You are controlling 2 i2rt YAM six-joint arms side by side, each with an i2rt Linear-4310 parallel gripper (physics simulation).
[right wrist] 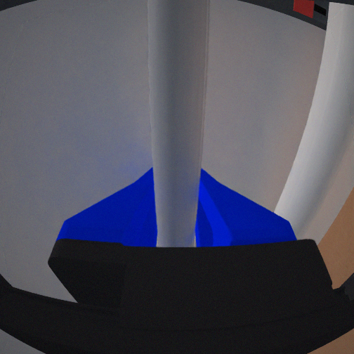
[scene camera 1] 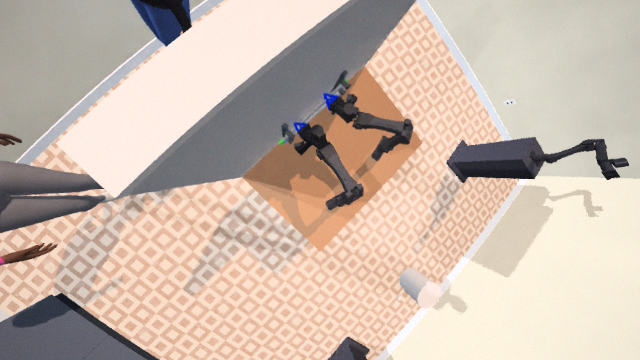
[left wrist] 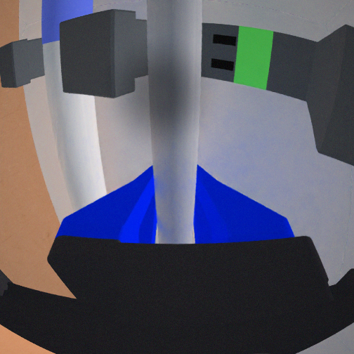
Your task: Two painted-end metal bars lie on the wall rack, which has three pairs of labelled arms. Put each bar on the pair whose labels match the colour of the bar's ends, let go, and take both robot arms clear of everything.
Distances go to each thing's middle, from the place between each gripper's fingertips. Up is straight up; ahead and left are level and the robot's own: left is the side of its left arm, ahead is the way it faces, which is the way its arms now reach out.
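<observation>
The green-ended bar (right wrist: 177, 45) is 30 mm behind my left hand, 120 mm to the right of it and 20 mm above it. As for the dark rack block (left wrist: 301, 68), I find it 10 mm behind my left hand and 70 mm to the left of it.
Counting from my right hand instead, I find the dark rack block 300 mm to the left of that hand and 10 mm below it. With the green-ended bar, my right hand is 20 mm past it and 110 mm to the right of it.
</observation>
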